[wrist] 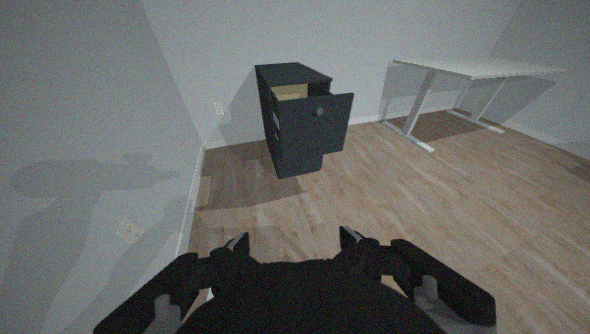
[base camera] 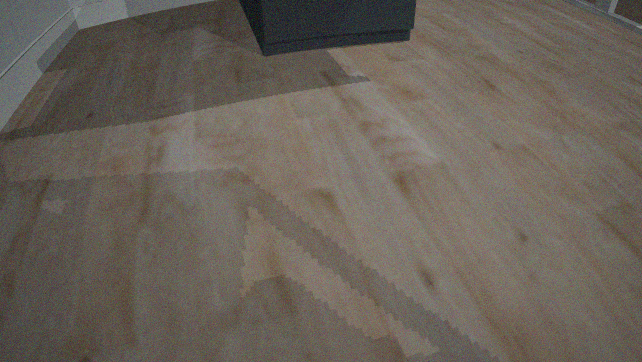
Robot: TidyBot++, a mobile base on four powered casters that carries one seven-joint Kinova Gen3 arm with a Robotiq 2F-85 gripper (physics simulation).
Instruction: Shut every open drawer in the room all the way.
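Places are measured from the arm's base along level axes (x ahead, y left, z up), in centimetres.
Where they show: gripper, fingertip midpoint: (wrist: 294,239).
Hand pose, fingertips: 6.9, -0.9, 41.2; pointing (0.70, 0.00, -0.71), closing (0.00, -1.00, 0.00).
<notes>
Each offset is from my fingertips to the top centre of the thing, as dx, dy, dz. "spot": to the spot under its first point. Level surfaces: height alone.
A dark blue-grey cabinet (base camera: 337,22) (wrist: 292,74) stands near the far wall; in the base camera view its lower part shows at the top. In the wrist view its drawer {spot: +67.3, -12.5, -23.7} (wrist: 312,127) is pulled out, with a round grey knob {spot: +64.9, -15.3, -14.4} (wrist: 320,111) on the tall front and a pale inside showing behind the front's top edge. My gripper (wrist: 294,239) is open and empty, low in the wrist view, with its fingers wide apart. It is well away from the cabinet, which lies ahead of it.
A white table {dz -8.9} (wrist: 475,69) with slanted metal legs stands to the right of the cabinet. A grey wall (wrist: 90,100) with a white skirting board runs along the left. A wall socket {+24.1, +61.1, -35.1} (wrist: 130,231) is on it. Wood floor {dz -80.9} (base camera: 450,200) lies between me and the cabinet.
</notes>
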